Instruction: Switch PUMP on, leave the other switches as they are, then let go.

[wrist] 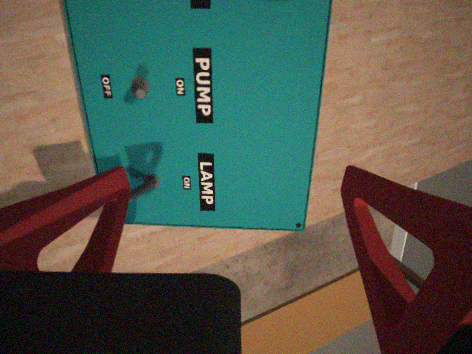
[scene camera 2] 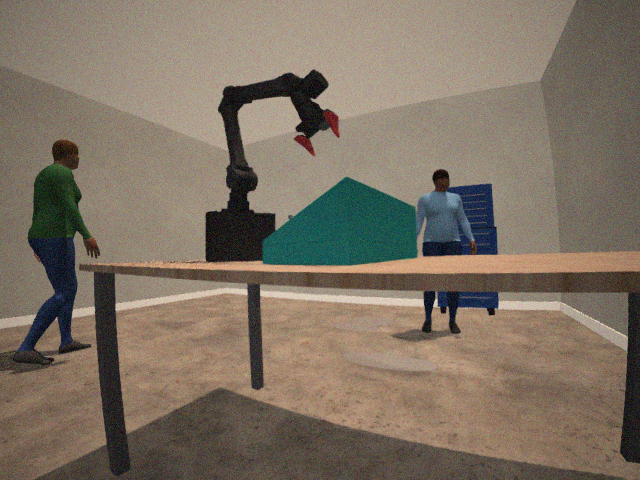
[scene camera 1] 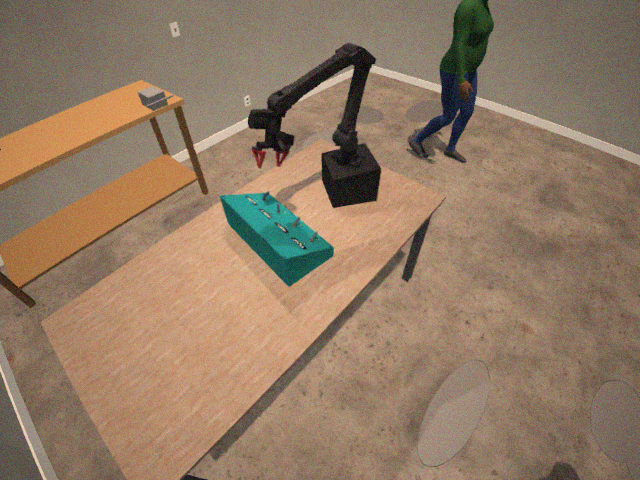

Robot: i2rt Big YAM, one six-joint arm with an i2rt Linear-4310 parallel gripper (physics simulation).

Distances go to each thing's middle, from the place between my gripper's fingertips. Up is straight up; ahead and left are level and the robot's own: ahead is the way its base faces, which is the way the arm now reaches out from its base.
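From the teal switch console (scene camera 2: 352, 223), my hand is 4 cm to the right of it, 8 cm short of it and 27 cm above it.
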